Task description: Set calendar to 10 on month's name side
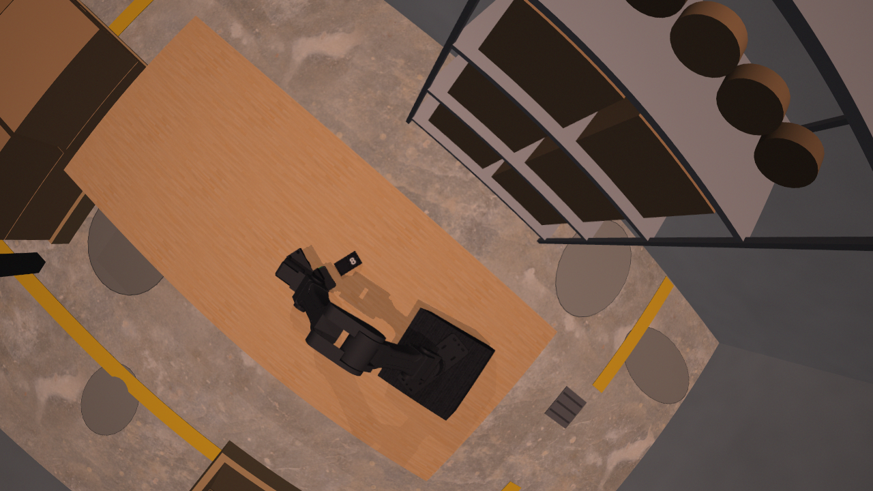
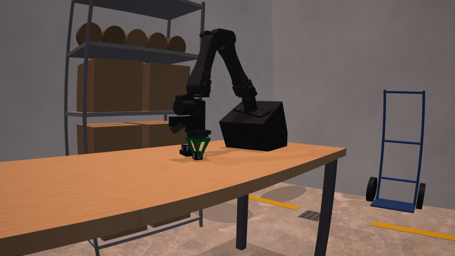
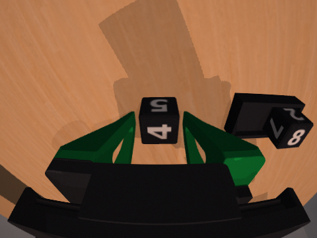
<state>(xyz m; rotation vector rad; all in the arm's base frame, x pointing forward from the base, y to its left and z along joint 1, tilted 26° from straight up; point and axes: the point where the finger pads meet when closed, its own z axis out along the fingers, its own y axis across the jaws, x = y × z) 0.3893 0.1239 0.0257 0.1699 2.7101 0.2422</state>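
Now: the black tray 10 mm behind my hand, 110 mm to the right of it and 10 mm below it.
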